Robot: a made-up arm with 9 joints. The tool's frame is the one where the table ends. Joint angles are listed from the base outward.
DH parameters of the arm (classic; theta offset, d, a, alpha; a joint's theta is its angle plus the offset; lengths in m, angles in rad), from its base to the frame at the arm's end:
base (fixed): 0 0.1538 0 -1.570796
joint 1: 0.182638 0 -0.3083 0
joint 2: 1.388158 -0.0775 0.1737 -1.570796
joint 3: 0 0.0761 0.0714 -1.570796
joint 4: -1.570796 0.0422 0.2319 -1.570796
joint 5: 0 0.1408 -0.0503 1.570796
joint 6: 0 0.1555 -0.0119 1.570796
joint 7: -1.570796 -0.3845 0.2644 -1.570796
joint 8: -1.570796 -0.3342 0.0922 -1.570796
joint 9: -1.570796 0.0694 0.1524 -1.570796
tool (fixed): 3.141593 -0.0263 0 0
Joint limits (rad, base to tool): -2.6..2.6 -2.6..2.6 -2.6..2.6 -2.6..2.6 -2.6..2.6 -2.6..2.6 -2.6..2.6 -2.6..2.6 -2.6..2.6
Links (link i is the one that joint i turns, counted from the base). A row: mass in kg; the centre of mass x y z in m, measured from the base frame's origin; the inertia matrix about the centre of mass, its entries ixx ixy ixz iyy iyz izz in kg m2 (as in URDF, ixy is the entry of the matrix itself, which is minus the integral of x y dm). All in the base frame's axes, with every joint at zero. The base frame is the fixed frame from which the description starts. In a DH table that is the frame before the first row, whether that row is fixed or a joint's. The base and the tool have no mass.
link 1: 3.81; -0.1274 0.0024 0.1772; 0.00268 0 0.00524 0.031 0 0.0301
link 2: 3.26; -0.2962 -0.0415 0.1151; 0.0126 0 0 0.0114 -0.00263 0.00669
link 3: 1.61; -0.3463 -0.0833 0.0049; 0.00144 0 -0.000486 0.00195 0 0.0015
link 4: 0.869; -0.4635 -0.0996 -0.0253; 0.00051 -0.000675 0 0.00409 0 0.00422
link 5: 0.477; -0.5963 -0.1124 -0.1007; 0.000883 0 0.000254 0.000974 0 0.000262
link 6: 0.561; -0.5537 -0.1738 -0.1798; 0.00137 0.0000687 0 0.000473 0 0.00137
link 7: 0.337; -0.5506 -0.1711 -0.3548; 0.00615 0 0 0.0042 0.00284 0.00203
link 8: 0.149; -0.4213 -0.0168 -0.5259; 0.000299 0 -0.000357 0.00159 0 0.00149
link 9: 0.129; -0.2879 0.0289 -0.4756; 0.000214 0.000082 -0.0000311 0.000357 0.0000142 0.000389
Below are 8 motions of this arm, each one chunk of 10 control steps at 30 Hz.
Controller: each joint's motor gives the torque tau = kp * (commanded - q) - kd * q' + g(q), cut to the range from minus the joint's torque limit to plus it. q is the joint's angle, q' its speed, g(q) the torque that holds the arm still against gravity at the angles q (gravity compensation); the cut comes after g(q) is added. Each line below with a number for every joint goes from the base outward.
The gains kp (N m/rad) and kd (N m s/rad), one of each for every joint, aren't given. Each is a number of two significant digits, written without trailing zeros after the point. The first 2 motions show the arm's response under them.
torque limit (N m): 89 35 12 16 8.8 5.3 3.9 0.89 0.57
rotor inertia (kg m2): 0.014 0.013 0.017 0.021 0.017 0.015 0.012 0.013 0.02
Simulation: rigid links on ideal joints. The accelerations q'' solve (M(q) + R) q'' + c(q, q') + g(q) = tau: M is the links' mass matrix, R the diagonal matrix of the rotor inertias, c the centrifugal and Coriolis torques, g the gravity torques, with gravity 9.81 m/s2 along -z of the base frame. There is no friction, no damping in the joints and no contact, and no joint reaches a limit. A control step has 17 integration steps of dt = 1/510 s. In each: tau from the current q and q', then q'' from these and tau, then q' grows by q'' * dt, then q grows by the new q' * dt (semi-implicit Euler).
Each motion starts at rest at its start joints. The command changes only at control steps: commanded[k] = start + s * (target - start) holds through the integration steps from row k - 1 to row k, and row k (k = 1, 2, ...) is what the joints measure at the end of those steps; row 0 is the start. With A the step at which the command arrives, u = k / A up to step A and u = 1 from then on. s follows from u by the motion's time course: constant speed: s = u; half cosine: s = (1 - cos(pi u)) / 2; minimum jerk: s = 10 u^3 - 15 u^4 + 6 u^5; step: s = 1 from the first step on.
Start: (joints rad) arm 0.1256 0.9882 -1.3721 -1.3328 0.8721 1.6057 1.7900 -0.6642 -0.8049
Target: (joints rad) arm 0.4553 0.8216 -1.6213 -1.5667 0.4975 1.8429 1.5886 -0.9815 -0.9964
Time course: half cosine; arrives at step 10
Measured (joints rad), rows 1 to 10:
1: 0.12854 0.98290 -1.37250 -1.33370 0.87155 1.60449 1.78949 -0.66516 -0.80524
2: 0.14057 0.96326 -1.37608 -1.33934 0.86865 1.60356 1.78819 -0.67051 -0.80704
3: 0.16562 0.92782 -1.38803 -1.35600 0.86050 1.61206 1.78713 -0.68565 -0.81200
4: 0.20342 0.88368 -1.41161 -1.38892 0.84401 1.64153 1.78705 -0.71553 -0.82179
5: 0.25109 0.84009 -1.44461 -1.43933 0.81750 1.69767 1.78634 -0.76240 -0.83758
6: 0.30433 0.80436 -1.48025 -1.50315 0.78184 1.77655 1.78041 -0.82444 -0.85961
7: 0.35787 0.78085 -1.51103 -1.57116 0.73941 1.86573 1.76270 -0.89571 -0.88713
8: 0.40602 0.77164 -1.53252 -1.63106 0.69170 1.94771 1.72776 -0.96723 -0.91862
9: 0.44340 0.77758 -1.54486 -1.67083 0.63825 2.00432 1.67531 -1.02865 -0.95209
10: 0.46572 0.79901 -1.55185 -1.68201 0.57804 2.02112 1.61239 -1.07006 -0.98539
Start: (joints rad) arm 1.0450 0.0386 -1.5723 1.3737 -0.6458 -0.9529 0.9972 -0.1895 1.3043
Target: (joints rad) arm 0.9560 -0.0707 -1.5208 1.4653 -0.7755 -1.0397 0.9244 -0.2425 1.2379
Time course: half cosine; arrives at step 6
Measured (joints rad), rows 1 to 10:
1: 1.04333 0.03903 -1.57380 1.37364 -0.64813 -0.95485 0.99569 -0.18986 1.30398
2: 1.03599 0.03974 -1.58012 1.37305 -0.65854 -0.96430 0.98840 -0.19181 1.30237
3: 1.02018 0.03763 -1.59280 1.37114 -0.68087 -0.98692 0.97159 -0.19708 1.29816
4: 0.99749 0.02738 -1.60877 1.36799 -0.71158 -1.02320 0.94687 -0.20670 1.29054
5: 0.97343 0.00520 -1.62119 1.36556 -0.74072 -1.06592 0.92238 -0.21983 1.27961
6: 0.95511 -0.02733 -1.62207 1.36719 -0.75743 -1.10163 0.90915 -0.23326 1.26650
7: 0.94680 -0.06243 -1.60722 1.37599 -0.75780 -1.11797 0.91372 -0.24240 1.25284
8: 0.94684 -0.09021 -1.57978 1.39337 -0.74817 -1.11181 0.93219 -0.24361 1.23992
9: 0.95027 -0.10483 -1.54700 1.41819 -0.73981 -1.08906 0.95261 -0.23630 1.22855
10: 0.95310 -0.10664 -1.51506 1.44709 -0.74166 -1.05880 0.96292 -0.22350 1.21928
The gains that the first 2 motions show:
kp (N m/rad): 430 47 15 15 11 9.9 10 3.5 2.4
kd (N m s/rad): 11 1.7 0.47 0.5 0.2 0.2 0.2 0.055 0.079
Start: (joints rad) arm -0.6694 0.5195 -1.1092 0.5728 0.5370 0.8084 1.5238 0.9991 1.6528
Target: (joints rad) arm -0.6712 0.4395 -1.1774 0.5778 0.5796 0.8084 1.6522 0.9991 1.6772
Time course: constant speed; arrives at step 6
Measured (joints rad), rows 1 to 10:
1: -0.66889 0.51725 -1.11055 0.57142 0.53927 0.81047 1.52726 0.99818 1.65326
2: -0.66789 0.51128 -1.11499 0.56795 0.54591 0.81625 1.53850 0.99545 1.65481
3: -0.66704 0.50244 -1.12283 0.56347 0.55649 0.82444 1.55853 0.99143 1.65767
4: -0.66676 0.49185 -1.13322 0.55948 0.56936 0.83211 1.58587 0.98769 1.66172
5: -0.66708 0.48004 -1.14481 0.55697 0.58254 0.83636 1.61772 0.98607 1.66657
6: -0.66778 0.46708 -1.15640 0.55612 0.59433 0.83548 1.65111 0.98781 1.67177
7: -0.66913 0.45511 -1.16602 0.55772 0.60138 0.82734 1.68017 0.99393 1.67643
8: -0.67100 0.44567 -1.17198 0.56175 0.60115 0.81168 1.69880 1.00414 1.67962
9: -0.67277 0.43820 -1.17448 0.56667 0.59429 0.79200 1.70491 1.01580 1.68097
10: -0.67402 0.43191 -1.17497 0.57096 0.58344 0.77355 1.69996 1.02500 1.68063

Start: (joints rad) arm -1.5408 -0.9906 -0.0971 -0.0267 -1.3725 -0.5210 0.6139 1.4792 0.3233
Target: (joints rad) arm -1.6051 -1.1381 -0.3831 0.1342 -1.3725 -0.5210 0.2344 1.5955 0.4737
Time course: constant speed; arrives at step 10
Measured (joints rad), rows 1 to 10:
1: -1.54319 -0.99173 -0.09870 -0.03062 -1.37426 -0.52661 0.60717 1.48012 0.32445
2: -1.54868 -0.99456 -0.10416 -0.03870 -1.37838 -0.54312 0.58789 1.48362 0.32878
3: -1.55536 -0.99867 -0.11461 -0.04667 -1.38287 -0.56820 0.55868 1.49096 0.33767
4: -1.56175 -1.00378 -0.12998 -0.05147 -1.38565 -0.59491 0.52567 1.50265 0.35169
5: -1.56761 -1.01008 -0.14943 -0.05241 -1.38616 -0.61617 0.49361 1.51829 0.37054
6: -1.57338 -1.01789 -0.17202 -0.04993 -1.38524 -0.62801 0.46364 1.53653 0.39333
7: -1.57946 -1.02743 -0.19716 -0.04427 -1.38411 -0.63034 0.43376 1.55551 0.41884
8: -1.58592 -1.03877 -0.22466 -0.03507 -1.38364 -0.62566 0.40083 1.57351 0.44569
9: -1.59270 -1.05184 -0.25459 -0.02167 -1.38394 -0.61711 0.36260 1.58959 0.47247
10: -1.59971 -1.06661 -0.28700 -0.00358 -1.38453 -0.60702 0.31868 1.60381 0.49794

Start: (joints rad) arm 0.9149 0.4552 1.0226 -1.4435 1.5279 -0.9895 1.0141 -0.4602 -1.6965
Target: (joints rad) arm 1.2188 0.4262 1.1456 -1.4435 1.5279 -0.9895 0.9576 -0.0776 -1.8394
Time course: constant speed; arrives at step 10
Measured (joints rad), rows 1 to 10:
1: 0.92351 0.44140 1.02545 -1.44379 1.52564 -0.98838 1.01202 -0.45463 -1.69730
2: 0.94540 0.41308 1.03619 -1.44301 1.52087 -0.99047 1.00974 -0.43505 -1.70014
3: 0.97611 0.38605 1.05646 -1.43961 1.51707 -1.00162 1.01205 -0.39754 -1.70582
4: 1.01035 0.37203 1.08333 -1.43414 1.51801 -1.02251 1.02070 -0.34337 -1.71475
5: 1.04511 0.37284 1.11108 -1.42870 1.52518 -1.04824 1.03270 -0.27817 -1.72698
6: 1.07950 0.38358 1.13408 -1.42517 1.53715 -1.07131 1.04222 -0.20998 -1.74237
7: 1.11358 0.39776 1.14918 -1.42430 1.55029 -1.08502 1.04371 -0.14698 -1.76066
8: 1.14734 0.41073 1.15646 -1.42568 1.56022 -1.08548 1.03425 -0.09520 -1.78140
9: 1.18051 0.42060 1.15842 -1.42837 1.56333 -1.07184 1.01429 -0.05717 -1.80391
10: 1.21275 0.42734 1.15837 -1.43130 1.55796 -1.04572 0.98696 -0.03163 -1.82725

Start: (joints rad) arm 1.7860 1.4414 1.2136 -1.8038 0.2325 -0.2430 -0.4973 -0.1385 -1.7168
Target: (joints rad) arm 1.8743 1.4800 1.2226 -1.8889 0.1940 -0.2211 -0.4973 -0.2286 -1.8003
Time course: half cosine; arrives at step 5
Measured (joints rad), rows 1 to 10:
1: 1.78868 1.43681 1.21319 -1.80669 0.23206 -0.24070 -0.49879 -0.13983 -1.71741
2: 1.79870 1.42296 1.21325 -1.81747 0.22711 -0.23115 -0.50186 -0.14624 -1.72044
3: 1.81690 1.40640 1.21680 -1.83684 0.21058 -0.21193 -0.50115 -0.16166 -1.72814
4: 1.83919 1.40091 1.22521 -1.85958 0.18024 -0.18679 -0.49023 -0.18674 -1.74174
5: 1.85910 1.41622 1.23551 -1.87714 0.14366 -0.16526 -0.46804 -0.21685 -1.76037
6: 1.87314 1.44707 1.24179 -1.88373 0.11548 -0.15804 -0.44237 -0.24395 -1.78133
7: 1.88226 1.47853 1.23956 -1.87981 0.10764 -0.17102 -0.42560 -0.26099 -1.80141
8: 1.88767 1.50190 1.22905 -1.86952 0.12225 -0.20210 -0.42634 -0.26470 -1.81793
9: 1.88982 1.51626 1.21420 -1.85843 0.15336 -0.24166 -0.44656 -0.25614 -1.82926
10: 1.88940 1.52339 1.20033 -1.85200 0.19149 -0.27657 -0.48220 -0.23992 -1.83495

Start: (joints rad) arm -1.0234 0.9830 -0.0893 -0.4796 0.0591 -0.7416 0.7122 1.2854 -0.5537
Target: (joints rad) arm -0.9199 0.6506 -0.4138 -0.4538 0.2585 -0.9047 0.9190 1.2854 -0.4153
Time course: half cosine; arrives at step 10
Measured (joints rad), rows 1 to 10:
1: -1.02196 0.97971 -0.09001 -0.48028 0.06004 -0.74235 0.71347 1.28571 -0.55360
2: -1.01636 0.96683 -0.09386 -0.48247 0.06457 -0.74570 0.71932 1.28704 -0.55301
3: -1.00542 0.94141 -0.10472 -0.48551 0.07603 -0.75349 0.73318 1.28995 -0.55112
4: -0.99012 0.90525 -0.12684 -0.48763 0.09691 -0.76691 0.75639 1.29440 -0.54681
5: -0.97245 0.86204 -0.16334 -0.48743 0.12819 -0.78633 0.78774 1.29962 -0.53880
6: -0.95452 0.81563 -0.21462 -0.48436 0.16888 -0.81137 0.82384 1.30426 -0.52595
7: -0.93835 0.76974 -0.27742 -0.47846 0.21583 -0.84103 0.86020 1.30663 -0.50754
8: -0.92566 0.72795 -0.34500 -0.47005 0.26381 -0.87392 0.89237 1.30514 -0.48360
9: -0.91779 0.69367 -0.40849 -0.45969 0.30606 -0.90817 0.91701 1.29874 -0.45505
10: -0.91551 0.66991 -0.45901 -0.44842 0.33541 -0.94098 0.93236 1.28737 -0.42381

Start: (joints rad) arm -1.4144 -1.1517 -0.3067 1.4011 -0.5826 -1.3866 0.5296 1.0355 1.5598
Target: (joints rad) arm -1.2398 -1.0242 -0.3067 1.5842 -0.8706 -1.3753 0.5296 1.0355 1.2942
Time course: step
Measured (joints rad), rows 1 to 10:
1: -1.33212 -1.12724 -0.31356 1.48316 -0.61085 -1.35686 0.52011 1.04547 1.54422
2: -1.23511 -1.08549 -0.33522 1.58912 -0.68563 -1.32229 0.49945 1.04642 1.50362
3: -1.20638 -1.04951 -0.36442 1.64478 -0.78994 -1.31587 0.48203 1.02849 1.44567
4: -1.22234 -1.02448 -0.38927 1.66021 -0.89654 -1.32818 0.47408 1.00570 1.37863
5: -1.24221 -1.00963 -0.40016 1.65633 -0.97806 -1.34145 0.47302 0.99267 1.31077
6: -1.24872 -1.00377 -0.39316 1.64405 -1.01871 -1.34910 0.47750 0.99524 1.24934
7: -1.24526 -1.00510 -0.37012 1.62686 -1.01687 -1.35391 0.48936 1.01183 1.20002
8: -1.24035 -1.01094 -0.33646 1.60629 -0.98151 -1.36056 0.50900 1.03706 1.16679
9: -1.23824 -1.01819 -0.29874 1.58471 -0.92768 -1.37138 0.53288 1.06407 1.15172
10: -1.23847 -1.02406 -0.26318 1.56533 -0.87223 -1.38580 0.55537 1.08586 1.15473

